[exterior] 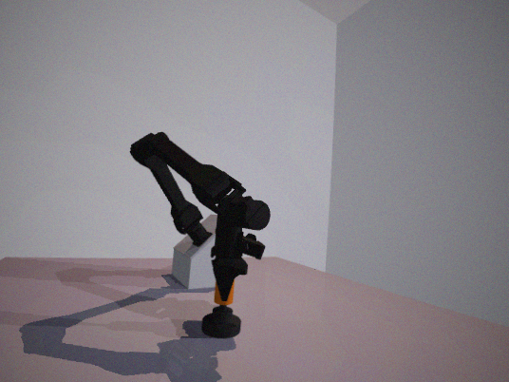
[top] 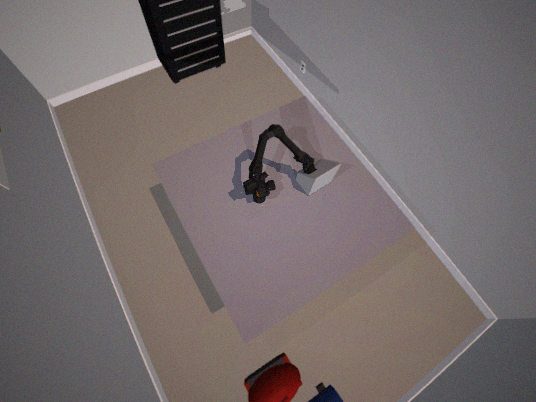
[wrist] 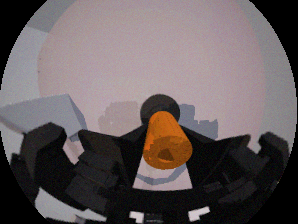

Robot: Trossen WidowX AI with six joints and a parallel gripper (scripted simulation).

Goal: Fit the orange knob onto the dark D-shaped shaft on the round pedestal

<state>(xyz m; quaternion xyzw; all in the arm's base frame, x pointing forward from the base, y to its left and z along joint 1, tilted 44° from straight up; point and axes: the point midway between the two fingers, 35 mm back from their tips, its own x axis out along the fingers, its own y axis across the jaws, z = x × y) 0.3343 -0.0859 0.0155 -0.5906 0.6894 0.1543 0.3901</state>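
My gripper tip is 20 mm below the orange knob. Round my gripper tip: dark round pedestal (40 mm below).
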